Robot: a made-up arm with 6 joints.
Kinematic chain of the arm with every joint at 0, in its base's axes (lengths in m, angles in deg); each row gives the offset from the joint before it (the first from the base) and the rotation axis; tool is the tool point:
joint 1: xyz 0 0 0.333 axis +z
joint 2: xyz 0 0 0 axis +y
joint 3: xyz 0 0 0.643 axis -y
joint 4: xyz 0 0 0 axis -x
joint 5: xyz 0.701 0 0 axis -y
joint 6: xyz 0 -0.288 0 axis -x
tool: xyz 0 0 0
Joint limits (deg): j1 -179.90..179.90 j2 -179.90..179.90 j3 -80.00..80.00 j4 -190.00..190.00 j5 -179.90..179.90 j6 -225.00..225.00
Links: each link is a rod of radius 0.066 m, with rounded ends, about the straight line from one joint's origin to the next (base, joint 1, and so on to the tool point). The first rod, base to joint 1, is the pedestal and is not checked.
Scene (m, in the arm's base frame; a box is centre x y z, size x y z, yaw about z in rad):
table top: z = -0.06
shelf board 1: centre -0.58 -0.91 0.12 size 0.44 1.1 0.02 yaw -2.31
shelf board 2: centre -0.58 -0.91 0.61 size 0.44 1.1 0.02 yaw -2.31
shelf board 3: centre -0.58 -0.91 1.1 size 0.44 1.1 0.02 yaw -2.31
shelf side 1: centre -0.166 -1.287 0.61 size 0.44 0.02 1 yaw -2.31
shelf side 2: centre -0.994 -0.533 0.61 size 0.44 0.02 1 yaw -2.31
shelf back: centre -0.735 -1.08 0.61 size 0.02 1.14 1 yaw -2.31
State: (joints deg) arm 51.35 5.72 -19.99 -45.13 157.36 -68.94
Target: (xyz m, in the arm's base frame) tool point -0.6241 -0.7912 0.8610
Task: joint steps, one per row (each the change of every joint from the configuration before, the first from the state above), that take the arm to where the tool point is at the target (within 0.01 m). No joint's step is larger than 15 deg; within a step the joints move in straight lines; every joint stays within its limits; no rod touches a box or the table.
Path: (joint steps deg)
1: -14.87 1.70 4.17 2.71 0.00 0.00
2: -14.88 1.70 4.18 2.72 0.00 0.00
3: -14.87 1.70 4.17 2.71 0.00 0.00
4: -14.88 1.70 4.18 2.72 0.00 0.00
5: -14.87 1.70 4.17 2.71 0.00 0.00
6: -14.87 1.70 4.18 2.71 0.00 0.00
7: -14.88 1.71 4.17 2.72 0.00 0.00
8: -14.87 1.70 4.18 2.71 0.00 0.00
9: -14.88 1.70 4.17 2.72 0.00 0.00
10: -14.87 1.70 4.18 2.71 0.00 0.00
11: -14.87 1.70 4.17 2.71 0.00 0.00

